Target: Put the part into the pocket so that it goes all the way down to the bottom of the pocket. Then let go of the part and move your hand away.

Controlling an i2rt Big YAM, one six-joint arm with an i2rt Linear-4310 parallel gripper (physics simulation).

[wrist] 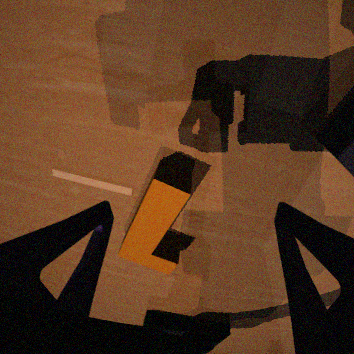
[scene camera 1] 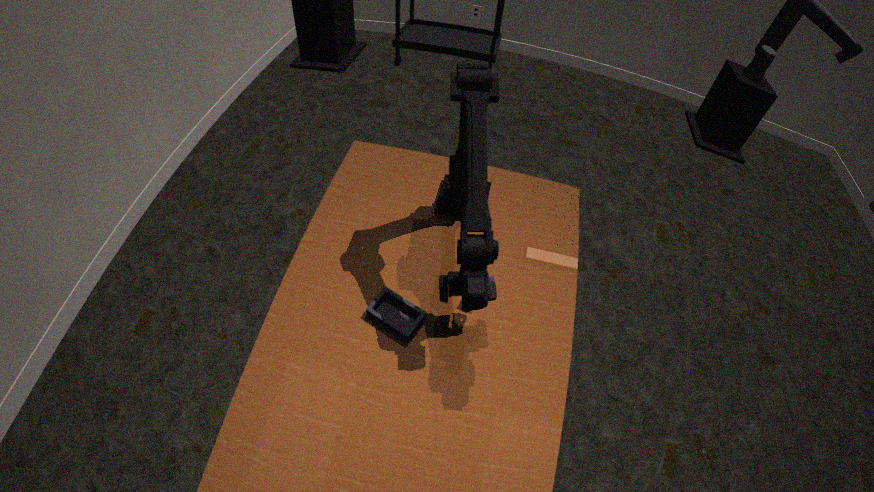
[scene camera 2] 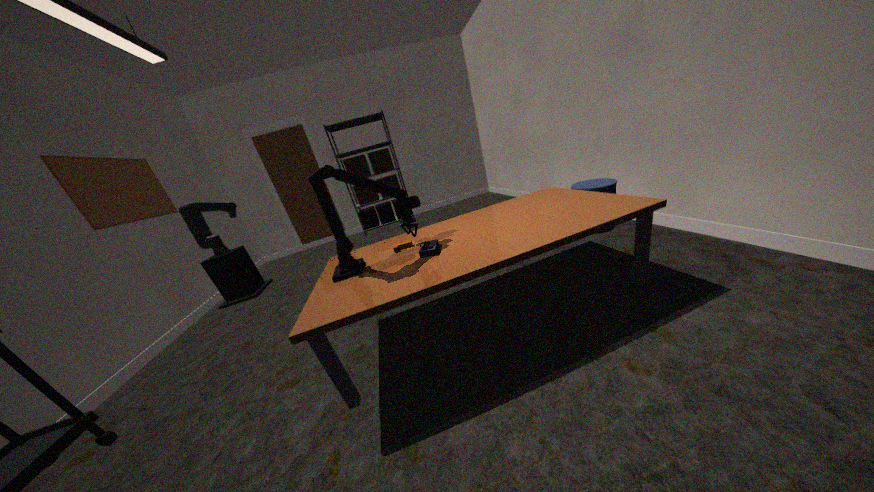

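Pixels of known places: gripper, between the fingertips: (wrist: 191,210) (scene camera 2: 411,235); arm's base, origin of its link: (wrist: 179,342) (scene camera 1: 463,195) (scene camera 2: 348,267).
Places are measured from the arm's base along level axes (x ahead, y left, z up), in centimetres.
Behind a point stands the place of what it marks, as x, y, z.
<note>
The part, an orange L-shaped piece (wrist: 151,220) {34.0, 10.4, 0.2} (scene camera 2: 403,246) {32.5, 9.1, -1.4}, lies on the table, slanted, with its upper end in dark shade in the wrist view. The arm mostly hides it in scene camera 1. The pocket is in a dark grey box (scene camera 1: 387,330) {50.2, -10.0, -2.5} (scene camera 2: 429,248) {45.5, -11.7, 0.0} with raised walls, set at an angle on the table; in the wrist view a dark corner of the box (wrist: 348,150) {44.6, -1.2, 0.8} shows at the right edge. My gripper (wrist: 191,210) {39.5, 8.2, 4.0} (scene camera 2: 411,231) {39.5, 8.2, 4.0} is open and empty, above the table. The part shows between the fingertips, closer to the left one.
A pale flat strip (scene camera 1: 551,257) (wrist: 92,182) lies on the wooden table (scene camera 1: 330,415) {78.3, -17.0, -2.9} (scene camera 2: 519,229) {94.4, -19.7, -2.9}, on the far side of the part from the box. Dark arm shadows fall over the box and the table near the part. Another arm on a pedestal (scene camera 1: 735,103) (scene camera 2: 233,275) stands away from the table.
</note>
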